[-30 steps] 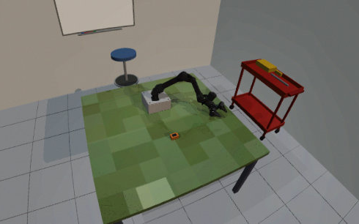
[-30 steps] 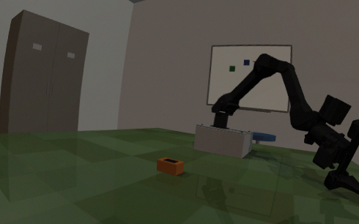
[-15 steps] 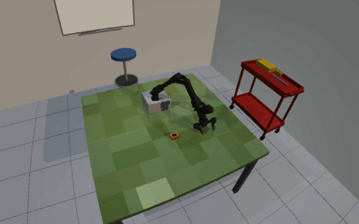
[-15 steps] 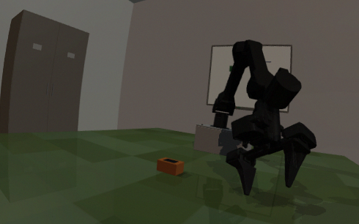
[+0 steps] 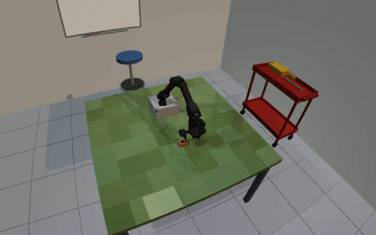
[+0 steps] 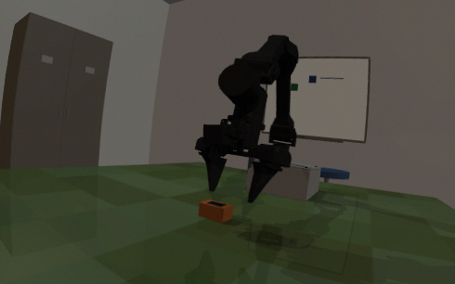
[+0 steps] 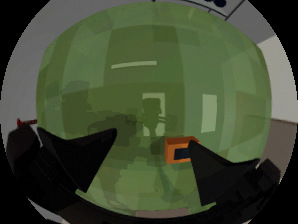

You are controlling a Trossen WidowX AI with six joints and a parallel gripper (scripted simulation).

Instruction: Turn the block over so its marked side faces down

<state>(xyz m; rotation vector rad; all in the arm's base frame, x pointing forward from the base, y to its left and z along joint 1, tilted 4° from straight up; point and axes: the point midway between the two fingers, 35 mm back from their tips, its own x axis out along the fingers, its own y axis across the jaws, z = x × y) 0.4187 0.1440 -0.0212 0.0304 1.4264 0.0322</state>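
Now: gripper tip 6 cm to the left of the orange block, 4 cm past it and 4 cm above it.
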